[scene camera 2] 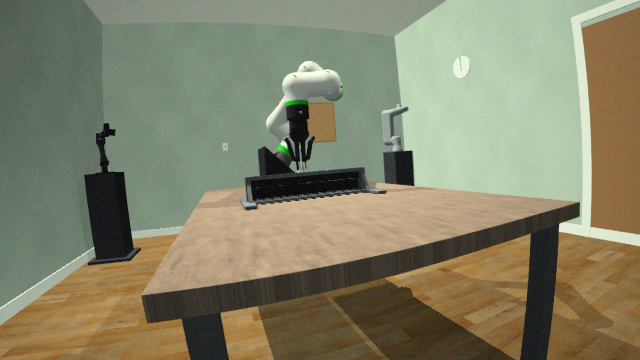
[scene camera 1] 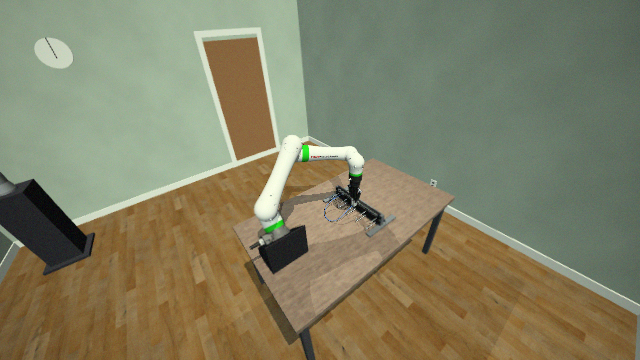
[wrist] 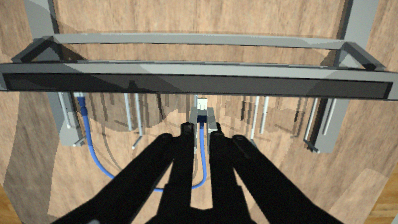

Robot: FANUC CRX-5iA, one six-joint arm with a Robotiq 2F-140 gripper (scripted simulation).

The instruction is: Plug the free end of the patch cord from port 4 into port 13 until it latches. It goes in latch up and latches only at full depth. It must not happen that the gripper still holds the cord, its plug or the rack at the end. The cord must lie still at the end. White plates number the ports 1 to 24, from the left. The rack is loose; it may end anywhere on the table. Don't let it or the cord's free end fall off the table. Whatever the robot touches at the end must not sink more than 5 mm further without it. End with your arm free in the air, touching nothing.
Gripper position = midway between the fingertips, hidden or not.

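Observation:
I can see my own gripper [scene camera 2: 302, 177] [wrist: 201, 116], both from out in the scene and in the wrist view.

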